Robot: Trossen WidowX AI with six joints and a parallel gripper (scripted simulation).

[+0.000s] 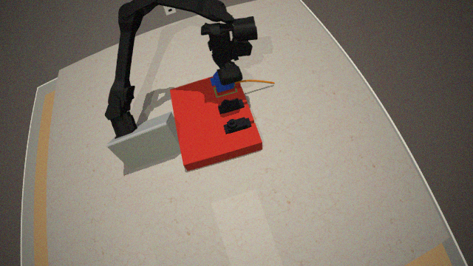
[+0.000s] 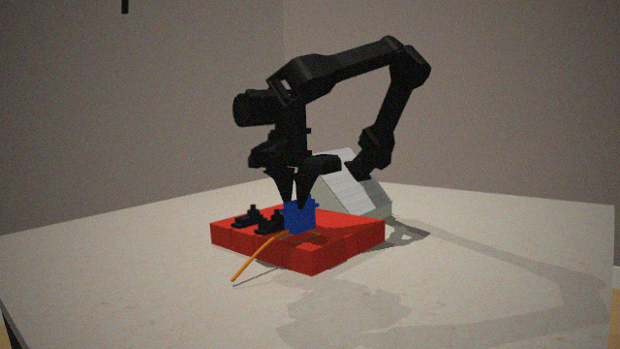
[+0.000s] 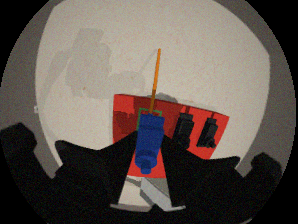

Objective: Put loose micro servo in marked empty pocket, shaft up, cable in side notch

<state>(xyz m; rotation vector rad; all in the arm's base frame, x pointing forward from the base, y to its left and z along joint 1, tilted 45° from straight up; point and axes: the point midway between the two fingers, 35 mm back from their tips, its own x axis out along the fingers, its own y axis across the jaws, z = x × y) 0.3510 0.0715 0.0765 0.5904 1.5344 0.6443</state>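
My gripper tip is 12 cm past the red deck, 8 cm to the left of it and 8 cm above it.
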